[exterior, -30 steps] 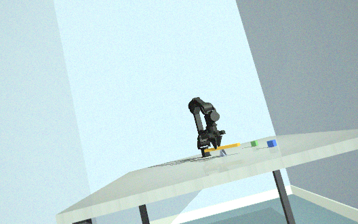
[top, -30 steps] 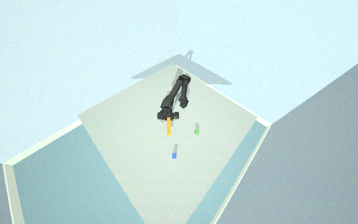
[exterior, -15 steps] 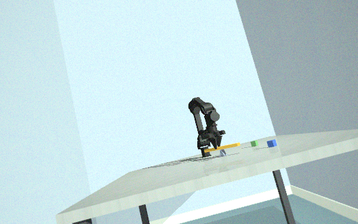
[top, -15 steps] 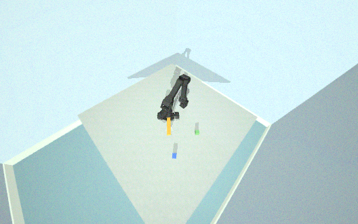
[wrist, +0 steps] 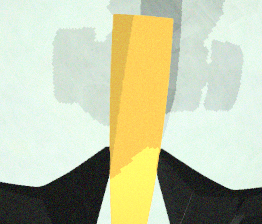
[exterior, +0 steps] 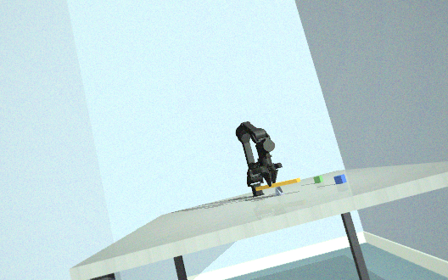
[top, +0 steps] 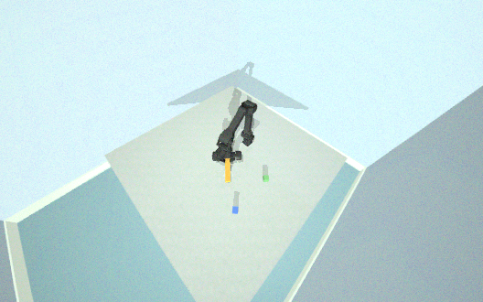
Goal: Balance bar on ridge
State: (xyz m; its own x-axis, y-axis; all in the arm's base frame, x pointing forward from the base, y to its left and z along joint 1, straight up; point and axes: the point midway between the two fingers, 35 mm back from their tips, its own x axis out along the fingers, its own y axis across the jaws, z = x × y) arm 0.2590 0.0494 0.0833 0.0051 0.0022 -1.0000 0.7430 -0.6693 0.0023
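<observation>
My gripper tip is now 2 cm short of the bar and 2 cm to the right of it. The rest, counted from my gripper tip: green cube (11 cm behind, 26 cm to the left, 3 cm below); then blue cube (18 cm ahead, 26 cm to the left, 3 cm below).
</observation>
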